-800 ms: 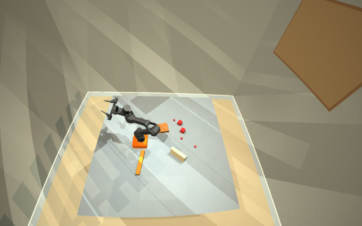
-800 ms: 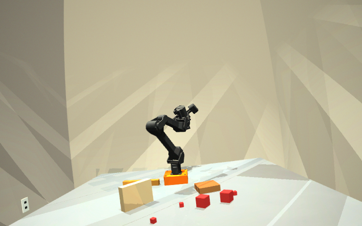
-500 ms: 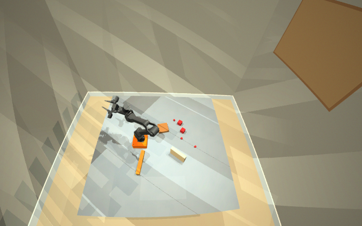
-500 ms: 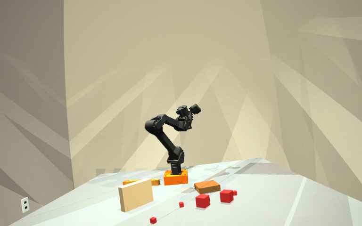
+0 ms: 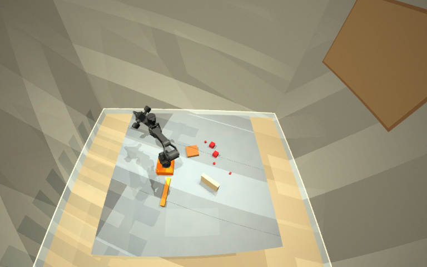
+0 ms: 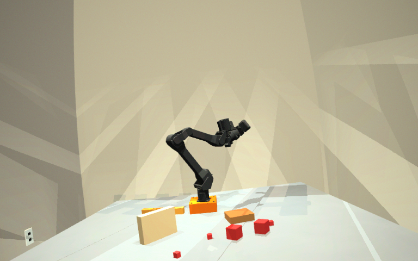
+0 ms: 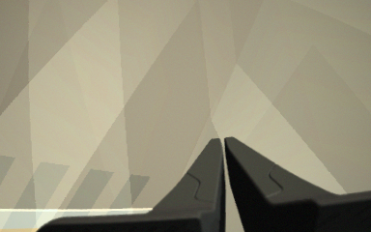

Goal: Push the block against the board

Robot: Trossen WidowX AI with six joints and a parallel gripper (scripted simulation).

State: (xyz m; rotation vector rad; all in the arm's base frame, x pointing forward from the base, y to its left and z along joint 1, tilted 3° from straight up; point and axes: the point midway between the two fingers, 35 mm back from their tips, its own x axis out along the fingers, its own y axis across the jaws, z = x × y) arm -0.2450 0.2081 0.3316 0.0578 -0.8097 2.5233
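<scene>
My gripper tip is now 620 mm short of the flat cream slab, 360 mm to the left of it and 340 mm above it. Also, from my gripper tip: square block: 450 mm ahead, 60 mm to the right, 380 mm below; then long narrow yellow-orange board: 290 mm ahead, 450 mm to the right, 380 mm below.
</scene>
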